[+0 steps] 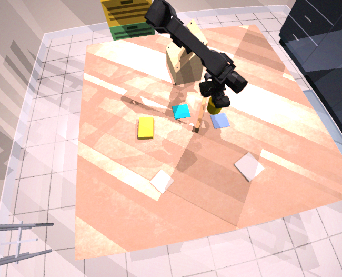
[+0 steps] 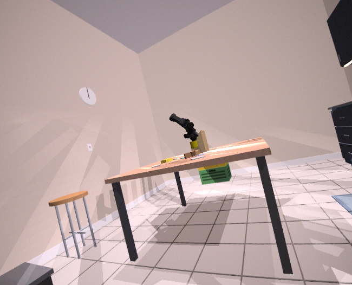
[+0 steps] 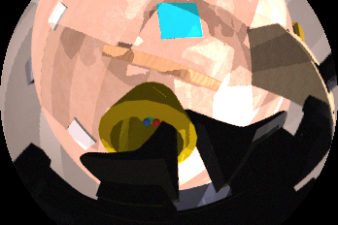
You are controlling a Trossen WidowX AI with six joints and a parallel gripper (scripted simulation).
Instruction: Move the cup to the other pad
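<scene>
Now: the cyan pad 14 cm to the right of my gripper tip, 12 cm below it and 3 cm behind it. Also, from my gripper tip: pale blue pad: 12 cm below, 5 cm to the left, 5 cm ahead; yellow cup: 2 cm ahead; low wooden bar: 10 cm below, 5 cm to the right, 1 cm ahead.
</scene>
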